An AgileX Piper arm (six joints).
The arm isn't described. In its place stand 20 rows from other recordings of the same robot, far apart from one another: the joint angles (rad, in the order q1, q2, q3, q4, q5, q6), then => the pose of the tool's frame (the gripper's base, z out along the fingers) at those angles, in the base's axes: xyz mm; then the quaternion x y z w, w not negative.
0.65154 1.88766 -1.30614 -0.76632 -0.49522 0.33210 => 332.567, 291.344, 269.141, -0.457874, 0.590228, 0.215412, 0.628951
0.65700 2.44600 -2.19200 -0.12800 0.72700 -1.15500 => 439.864, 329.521, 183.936, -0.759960, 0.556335, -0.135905, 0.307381
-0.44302 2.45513 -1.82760 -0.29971 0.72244 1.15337 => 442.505, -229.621, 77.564, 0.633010, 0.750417, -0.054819, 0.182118
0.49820 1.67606 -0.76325 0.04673 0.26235 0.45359 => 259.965, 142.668, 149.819, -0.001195, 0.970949, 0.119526, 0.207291
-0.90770 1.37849 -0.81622 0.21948 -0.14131 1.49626 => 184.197, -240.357, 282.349, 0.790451, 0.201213, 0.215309, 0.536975
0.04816 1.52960 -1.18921 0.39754 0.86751 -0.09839 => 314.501, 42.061, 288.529, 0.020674, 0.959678, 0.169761, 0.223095
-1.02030 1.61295 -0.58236 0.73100 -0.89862 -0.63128 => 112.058, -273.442, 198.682, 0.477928, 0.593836, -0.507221, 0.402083
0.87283 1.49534 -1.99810 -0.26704 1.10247 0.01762 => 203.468, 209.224, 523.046, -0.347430, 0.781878, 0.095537, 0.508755
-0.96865 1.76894 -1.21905 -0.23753 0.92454 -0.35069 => 181.421, -294.146, 212.378, 0.241246, 0.960921, -0.135376, 0.010180
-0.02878 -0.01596 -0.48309 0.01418 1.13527 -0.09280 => -8.606, 1.418, 266.662, -0.028451, 0.871824, -0.022648, 0.488468
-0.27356 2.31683 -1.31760 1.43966 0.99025 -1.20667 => 418.600, -39.106, 73.802, 0.066158, 0.863680, 0.441066, 0.234821
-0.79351 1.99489 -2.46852 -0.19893 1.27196 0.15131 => 282.371, -311.494, 458.540, 0.423147, 0.799569, -0.224290, 0.362395
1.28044 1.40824 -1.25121 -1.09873 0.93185 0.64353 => 147.048, 264.882, 375.442, -0.428373, 0.720671, -0.083647, 0.538641
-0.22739 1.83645 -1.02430 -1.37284 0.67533 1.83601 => 337.596, -135.369, 180.070, 0.425707, 0.789659, -0.255581, 0.360403
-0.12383 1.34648 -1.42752 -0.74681 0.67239 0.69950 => 288.494, -74.708, 441.492, 0.201464, 0.786911, -0.192351, 0.550622
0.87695 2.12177 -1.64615 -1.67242 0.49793 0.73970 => 350.948, 354.290, 242.578, -0.537375, 0.595965, -0.219086, 0.555027
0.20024 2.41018 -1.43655 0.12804 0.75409 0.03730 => 395.889, 88.467, 12.039, 0.033193, -0.997954, -0.037730, 0.039531
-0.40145 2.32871 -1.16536 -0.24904 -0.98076 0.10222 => 420.668, -158.329, 81.523, 0.066225, 0.741161, -0.069922, 0.664384
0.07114 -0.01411 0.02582 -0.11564 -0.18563 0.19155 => 53.110, 5.727, 221.843, -0.006388, 0.609500, 0.065484, 0.790051
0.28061 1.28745 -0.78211 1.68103 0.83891 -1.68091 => 226.197, 135.218, 305.320, -0.322058, 0.703252, 0.410954, 0.482527
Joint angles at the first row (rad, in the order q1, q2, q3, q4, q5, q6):
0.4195 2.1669 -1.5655 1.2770 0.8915 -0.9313
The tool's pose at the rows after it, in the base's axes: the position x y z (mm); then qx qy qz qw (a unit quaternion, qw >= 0):
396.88, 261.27, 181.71, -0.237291, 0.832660, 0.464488, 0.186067
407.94, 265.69, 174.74, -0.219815, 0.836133, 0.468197, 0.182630
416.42, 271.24, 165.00, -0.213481, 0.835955, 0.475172, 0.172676
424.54, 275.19, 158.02, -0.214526, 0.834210, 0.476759, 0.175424
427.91, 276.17, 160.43, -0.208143, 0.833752, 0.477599, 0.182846
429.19, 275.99, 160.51, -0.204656, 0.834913, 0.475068, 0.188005
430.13, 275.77, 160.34, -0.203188, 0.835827, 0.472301, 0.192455
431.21, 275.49, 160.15, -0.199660, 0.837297, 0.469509, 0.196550
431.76, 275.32, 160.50, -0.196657, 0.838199, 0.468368, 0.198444
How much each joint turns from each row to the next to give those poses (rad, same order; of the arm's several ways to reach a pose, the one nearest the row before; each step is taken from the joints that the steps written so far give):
0.0201 0.0393 -0.0566 -0.0012 -0.0043 0.0300
-0.0009 0.0494 -0.0610 0.0000 -0.0043 0.0435
0.0010 0.0550 -0.0613 -0.0001 0.0164 0.0276
0.0000 0.0439 -0.0539 0.0000 0.0022 0.0030
0.0000 0.0046 -0.0168 0.0055 -0.0121 0.0093
0.0000 0.0000 -0.0007 0.0015 -0.0133 0.0000
0.0000 0.0001 0.0000 0.0000 -0.0108 -0.0024
0.0000 -0.0001 0.0000 0.0000 -0.0124 0.0015
0.0000 -0.0009 0.0000 0.0000 -0.0067 0.0038

